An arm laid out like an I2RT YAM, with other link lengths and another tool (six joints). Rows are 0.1 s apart.
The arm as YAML. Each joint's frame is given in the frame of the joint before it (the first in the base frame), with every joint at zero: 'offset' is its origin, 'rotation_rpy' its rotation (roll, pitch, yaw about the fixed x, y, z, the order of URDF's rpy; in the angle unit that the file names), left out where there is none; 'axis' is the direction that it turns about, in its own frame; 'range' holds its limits. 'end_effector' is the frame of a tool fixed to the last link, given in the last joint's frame.
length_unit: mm
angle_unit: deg
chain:
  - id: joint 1
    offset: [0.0, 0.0, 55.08]
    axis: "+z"
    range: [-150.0, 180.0]
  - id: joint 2
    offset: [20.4, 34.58, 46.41]
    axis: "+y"
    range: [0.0, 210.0]
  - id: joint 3
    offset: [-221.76, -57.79, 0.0]
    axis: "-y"
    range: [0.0, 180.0]
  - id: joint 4
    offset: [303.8, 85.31, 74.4]
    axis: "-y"
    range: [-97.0, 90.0]
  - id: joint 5
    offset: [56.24, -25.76, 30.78]
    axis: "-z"
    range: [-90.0, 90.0]
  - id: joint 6
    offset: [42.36, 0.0, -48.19]
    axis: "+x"
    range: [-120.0, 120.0]
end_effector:
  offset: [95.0, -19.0, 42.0]
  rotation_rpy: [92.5, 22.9, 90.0]
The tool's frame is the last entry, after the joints.
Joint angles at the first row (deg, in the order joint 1, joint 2, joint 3, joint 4, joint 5, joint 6):
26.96, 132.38, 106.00, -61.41, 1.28, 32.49
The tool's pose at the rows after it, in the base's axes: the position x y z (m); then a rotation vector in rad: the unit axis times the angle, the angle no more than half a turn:
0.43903 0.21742 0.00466 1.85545 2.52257 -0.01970
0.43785 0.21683 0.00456 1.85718 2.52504 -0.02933
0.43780 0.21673 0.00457 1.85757 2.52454 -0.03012
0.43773 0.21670 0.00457 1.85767 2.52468 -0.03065
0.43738 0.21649 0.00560 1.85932 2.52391 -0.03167
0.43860 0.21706 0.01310 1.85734 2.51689 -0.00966
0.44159 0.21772 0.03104 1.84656 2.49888 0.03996
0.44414 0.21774 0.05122 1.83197 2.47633 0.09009
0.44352 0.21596 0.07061 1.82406 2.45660 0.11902
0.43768 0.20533 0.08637 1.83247 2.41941 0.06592
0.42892 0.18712 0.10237 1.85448 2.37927 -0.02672
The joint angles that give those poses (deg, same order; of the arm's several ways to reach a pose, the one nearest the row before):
26.96, 132.38, 106.00, -61.54, 1.26, 32.49
26.96, 132.38, 106.00, -61.93, 1.26, 32.49
26.96, 132.38, 106.00, -61.95, 1.28, 32.51
26.96, 132.38, 105.99, -61.98, 1.28, 32.51
26.96, 132.25, 106.00, -62.15, 1.28, 32.58
26.96, 131.33, 106.00, -62.17, 1.28, 32.67
26.94, 129.16, 105.99, -62.17, 1.52, 32.69
26.94, 126.76, 106.00, -62.24, 2.00, 32.69
26.94, 124.40, 105.99, -63.11, 2.52, 32.82
26.81, 122.48, 105.99, -66.15, 4.82, 33.61
26.06, 120.49, 106.00, -70.81, 7.38, 34.39

